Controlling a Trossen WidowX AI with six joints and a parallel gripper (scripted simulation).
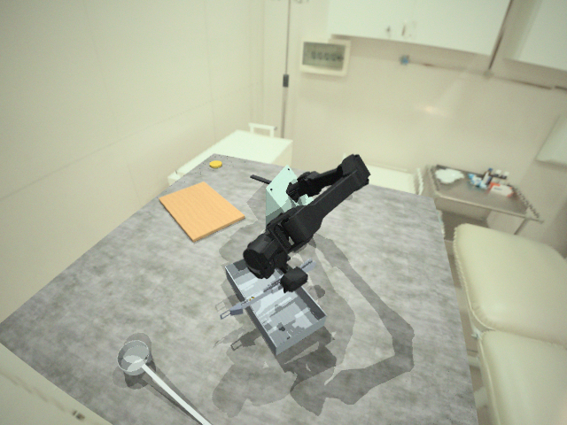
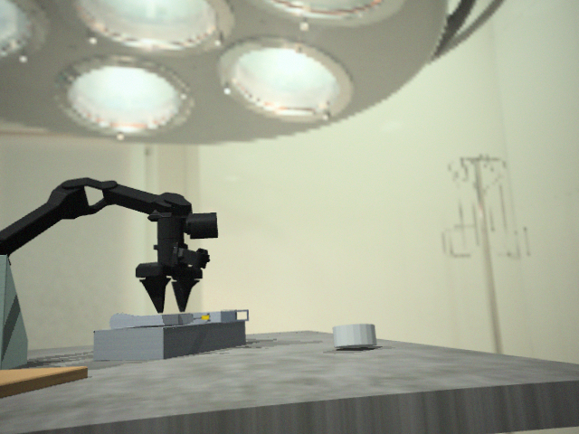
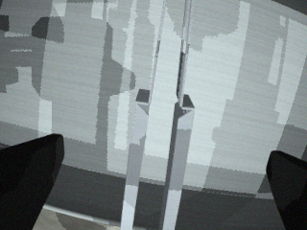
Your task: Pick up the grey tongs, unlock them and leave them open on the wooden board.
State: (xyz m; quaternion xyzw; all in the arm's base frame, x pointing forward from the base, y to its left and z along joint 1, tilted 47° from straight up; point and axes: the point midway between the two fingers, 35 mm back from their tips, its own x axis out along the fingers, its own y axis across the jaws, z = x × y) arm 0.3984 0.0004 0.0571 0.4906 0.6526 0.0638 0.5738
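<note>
Right now my gripper tip is 50 mm above the grey roasting tin, 10 mm to the left of it and 10 mm short of it. Round my gripper tip: wooden board 440 mm to the right, 350 mm behind, 70 mm below.
</note>
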